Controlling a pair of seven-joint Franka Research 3 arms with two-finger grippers.
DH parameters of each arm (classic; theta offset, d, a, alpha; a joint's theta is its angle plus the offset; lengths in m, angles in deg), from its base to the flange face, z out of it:
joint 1: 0 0.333 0 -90
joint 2: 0 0 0 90
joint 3: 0 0.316 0.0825 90
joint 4: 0 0 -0.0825 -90
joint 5: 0 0.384 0 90
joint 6: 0 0 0.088 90
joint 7: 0 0.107 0 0
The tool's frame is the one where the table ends.
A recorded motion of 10 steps. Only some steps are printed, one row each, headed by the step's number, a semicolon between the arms.
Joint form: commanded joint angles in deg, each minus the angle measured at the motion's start. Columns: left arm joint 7, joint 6, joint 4, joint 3, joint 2, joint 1, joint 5; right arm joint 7, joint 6, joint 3, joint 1, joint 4, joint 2, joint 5.
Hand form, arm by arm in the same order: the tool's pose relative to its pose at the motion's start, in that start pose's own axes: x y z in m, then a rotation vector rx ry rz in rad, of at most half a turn. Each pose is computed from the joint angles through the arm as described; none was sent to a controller.
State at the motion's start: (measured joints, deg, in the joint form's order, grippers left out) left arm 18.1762 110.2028 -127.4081 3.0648 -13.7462 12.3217 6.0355; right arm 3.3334 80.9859 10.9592 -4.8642 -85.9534 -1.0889 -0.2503
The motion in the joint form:
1: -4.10 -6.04 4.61 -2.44 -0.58 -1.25 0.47; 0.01 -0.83 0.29 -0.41 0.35 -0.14 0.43
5: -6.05 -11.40 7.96 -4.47 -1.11 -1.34 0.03; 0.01 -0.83 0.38 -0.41 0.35 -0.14 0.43
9: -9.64 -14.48 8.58 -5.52 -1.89 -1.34 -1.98; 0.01 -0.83 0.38 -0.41 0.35 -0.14 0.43
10: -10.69 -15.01 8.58 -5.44 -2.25 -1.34 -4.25; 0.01 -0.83 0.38 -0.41 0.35 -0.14 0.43
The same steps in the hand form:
1: 0.0073 0.0251 -0.0367 0.0215 -0.0161 -0.0165; -0.0026 0.0002 -0.0027 0.0066 -0.0064 0.0011
5: 0.0066 0.0420 -0.0623 0.0221 -0.0396 -0.0248; -0.0027 -0.0006 -0.0027 0.0065 -0.0064 -0.0005
9: 0.0018 0.0551 -0.0698 -0.0090 -0.0613 -0.0782; -0.0027 -0.0006 -0.0027 0.0065 -0.0064 -0.0005
10: 0.0000 0.0587 -0.0718 -0.0479 -0.0573 -0.1032; -0.0027 -0.0006 -0.0027 0.0065 -0.0064 -0.0005

